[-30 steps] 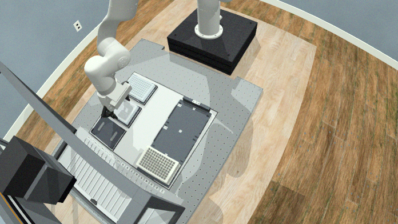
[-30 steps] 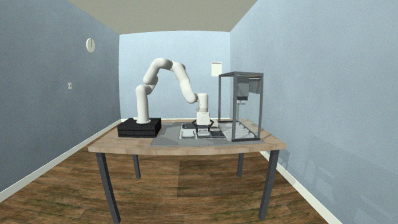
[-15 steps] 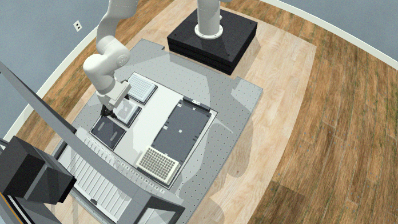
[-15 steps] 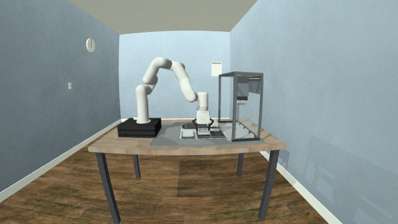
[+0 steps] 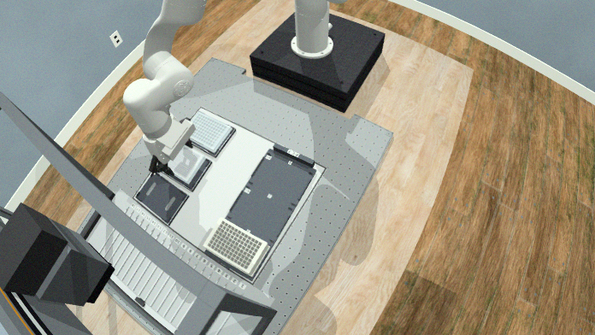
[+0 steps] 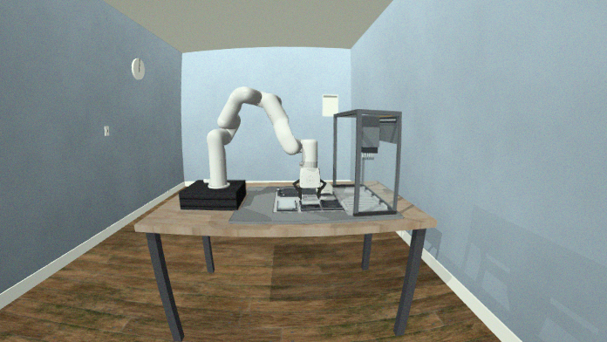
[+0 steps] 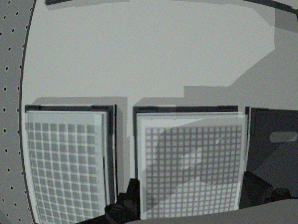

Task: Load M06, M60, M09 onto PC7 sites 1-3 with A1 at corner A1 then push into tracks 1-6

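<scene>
My hand is 4 cm above the plate nest S2. Round my hand: carrier PC7: 26 cm to the left, 3 cm below; plate nest S1: 11 cm behind, 4 cm below; plate nest S3: 11 cm ahead, 4 cm below.
</scene>
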